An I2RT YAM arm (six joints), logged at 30 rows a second.
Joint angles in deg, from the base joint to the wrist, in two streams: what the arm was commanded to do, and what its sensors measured. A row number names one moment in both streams.
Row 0, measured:
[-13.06, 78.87, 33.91, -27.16, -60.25, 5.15]
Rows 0 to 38, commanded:
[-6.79, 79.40, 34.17, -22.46, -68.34, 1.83]
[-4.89, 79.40, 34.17, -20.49, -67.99, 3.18]
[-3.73, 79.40, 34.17, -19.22, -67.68, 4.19]
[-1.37, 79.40, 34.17, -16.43, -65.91, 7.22]
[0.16, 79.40, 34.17, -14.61, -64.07, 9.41]
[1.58, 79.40, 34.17, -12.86, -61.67, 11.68]
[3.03, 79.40, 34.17, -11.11, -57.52, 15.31]
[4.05, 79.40, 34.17, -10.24, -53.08, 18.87]
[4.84, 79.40, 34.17, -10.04, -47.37, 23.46]
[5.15, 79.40, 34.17, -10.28, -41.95, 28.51]
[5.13, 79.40, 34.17, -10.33, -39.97, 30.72]
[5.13, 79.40, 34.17, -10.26, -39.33, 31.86]
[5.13, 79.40, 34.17, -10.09, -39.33, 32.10]
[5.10, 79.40, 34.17, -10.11, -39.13, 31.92]
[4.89, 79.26, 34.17, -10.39, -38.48, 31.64]
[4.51, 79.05, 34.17, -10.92, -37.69, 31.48]
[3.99, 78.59, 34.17, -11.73, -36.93, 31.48]
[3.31, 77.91, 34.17, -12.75, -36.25, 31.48]
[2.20, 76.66, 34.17, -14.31, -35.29, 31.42]
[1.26, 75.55, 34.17, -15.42, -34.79, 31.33]
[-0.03, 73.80, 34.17, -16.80, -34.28, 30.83]
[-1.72, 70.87, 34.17, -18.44, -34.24, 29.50]
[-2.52, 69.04, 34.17, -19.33, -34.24, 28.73]
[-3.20, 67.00, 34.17, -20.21, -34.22, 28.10]
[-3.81, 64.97, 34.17, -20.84, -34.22, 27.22]
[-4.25, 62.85, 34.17, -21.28, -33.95, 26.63]
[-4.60, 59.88, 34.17, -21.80, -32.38, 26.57]
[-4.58, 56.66, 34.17, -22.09, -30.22, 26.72]
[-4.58, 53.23, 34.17, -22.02, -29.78, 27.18]
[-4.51, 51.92, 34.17, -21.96, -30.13, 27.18]
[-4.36, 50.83, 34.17, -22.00, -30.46, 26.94]
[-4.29, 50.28, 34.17, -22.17, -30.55, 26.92]
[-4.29, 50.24, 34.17, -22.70, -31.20, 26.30]
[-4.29, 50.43, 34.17, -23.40, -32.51, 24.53]
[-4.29, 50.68, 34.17, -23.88, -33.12, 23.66]
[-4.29, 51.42, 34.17, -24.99, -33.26, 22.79]
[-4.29, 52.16, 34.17, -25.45, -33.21, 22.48]
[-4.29, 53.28, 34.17, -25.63, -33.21, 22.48]
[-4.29, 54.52, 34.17, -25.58, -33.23, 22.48]
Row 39, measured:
[-4.34, 51.83, 33.89, -25.43, -32.27, 24.75]
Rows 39 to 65, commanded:
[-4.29, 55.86, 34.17, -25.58, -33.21, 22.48]
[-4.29, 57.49, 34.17, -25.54, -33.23, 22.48]
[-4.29, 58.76, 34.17, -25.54, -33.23, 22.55]
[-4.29, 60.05, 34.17, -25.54, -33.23, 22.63]
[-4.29, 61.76, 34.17, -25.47, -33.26, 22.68]
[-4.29, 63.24, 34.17, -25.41, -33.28, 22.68]
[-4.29, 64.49, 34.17, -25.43, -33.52, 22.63]
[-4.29, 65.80, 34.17, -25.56, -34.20, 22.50]
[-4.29, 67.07, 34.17, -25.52, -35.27, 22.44]
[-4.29, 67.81, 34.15, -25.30, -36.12, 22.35]
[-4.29, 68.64, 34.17, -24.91, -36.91, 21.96]
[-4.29, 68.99, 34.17, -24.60, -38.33, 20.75]
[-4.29, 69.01, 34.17, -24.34, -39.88, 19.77]
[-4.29, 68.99, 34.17, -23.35, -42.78, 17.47]
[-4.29, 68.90, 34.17, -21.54, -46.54, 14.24]
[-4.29, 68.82, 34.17, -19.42, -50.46, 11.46]
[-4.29, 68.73, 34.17, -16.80, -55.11, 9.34]
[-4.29, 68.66, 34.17, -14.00, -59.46, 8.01]
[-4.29, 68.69, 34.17, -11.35, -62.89, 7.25]
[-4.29, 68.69, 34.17, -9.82, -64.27, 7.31]
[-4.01, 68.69, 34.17, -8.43, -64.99, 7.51]
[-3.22, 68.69, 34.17, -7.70, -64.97, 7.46]
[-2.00, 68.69, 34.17, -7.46, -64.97, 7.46]
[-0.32, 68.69, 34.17, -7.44, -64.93, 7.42]
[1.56, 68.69, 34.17, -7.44, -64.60, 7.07]
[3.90, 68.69, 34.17, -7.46, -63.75, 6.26]
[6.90, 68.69, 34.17, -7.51, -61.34, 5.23]
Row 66, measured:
[1.74, 68.58, 33.89, -7.64, -61.32, 8.67]
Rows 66 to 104, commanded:
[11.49, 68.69, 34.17, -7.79, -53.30, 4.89]
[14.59, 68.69, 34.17, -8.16, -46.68, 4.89]
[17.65, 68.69, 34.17, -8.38, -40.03, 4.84]
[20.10, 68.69, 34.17, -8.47, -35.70, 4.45]
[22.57, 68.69, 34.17, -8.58, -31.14, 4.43]
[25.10, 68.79, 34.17, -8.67, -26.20, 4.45]
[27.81, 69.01, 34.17, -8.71, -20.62, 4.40]
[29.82, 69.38, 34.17, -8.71, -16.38, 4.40]
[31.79, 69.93, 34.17, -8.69, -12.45, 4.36]
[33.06, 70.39, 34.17, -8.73, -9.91, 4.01]
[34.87, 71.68, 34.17, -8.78, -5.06, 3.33]
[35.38, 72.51, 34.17, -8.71, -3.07, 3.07]
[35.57, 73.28, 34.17, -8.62, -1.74, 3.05]
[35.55, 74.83, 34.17, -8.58, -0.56, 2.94]
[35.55, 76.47, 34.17, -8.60, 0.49, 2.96]
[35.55, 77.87, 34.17, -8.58, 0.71, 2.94]
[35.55, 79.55, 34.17, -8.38, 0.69, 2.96]
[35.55, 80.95, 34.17, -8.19, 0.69, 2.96]
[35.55, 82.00, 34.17, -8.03, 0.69, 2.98]
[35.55, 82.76, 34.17, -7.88, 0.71, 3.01]
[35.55, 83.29, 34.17, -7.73, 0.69, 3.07]
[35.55, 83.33, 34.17, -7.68, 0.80, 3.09]
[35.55, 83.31, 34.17, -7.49, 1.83, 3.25]
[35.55, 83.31, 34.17, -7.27, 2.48, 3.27]
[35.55, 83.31, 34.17, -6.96, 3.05, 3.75]
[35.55, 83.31, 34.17, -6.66, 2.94, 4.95]
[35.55, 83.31, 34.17, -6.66, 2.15, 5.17]
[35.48, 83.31, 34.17, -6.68, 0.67, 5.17]
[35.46, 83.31, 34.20, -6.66, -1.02, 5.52]
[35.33, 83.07, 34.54, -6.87, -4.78, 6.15]
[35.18, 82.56, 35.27, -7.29, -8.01, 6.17]
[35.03, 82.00, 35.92, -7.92, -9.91, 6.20]
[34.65, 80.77, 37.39, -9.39, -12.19, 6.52]
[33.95, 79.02, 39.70, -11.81, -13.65, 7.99]
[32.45, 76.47, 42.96, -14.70, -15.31, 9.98]
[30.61, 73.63, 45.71, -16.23, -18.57, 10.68]
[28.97, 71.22, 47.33, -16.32, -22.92, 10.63]
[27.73, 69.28, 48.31, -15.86, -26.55, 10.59]
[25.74, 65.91, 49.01, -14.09, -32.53, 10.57]
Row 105, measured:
[29.54, 73.91, 44.45, -16.56, -17.10, 8.82]
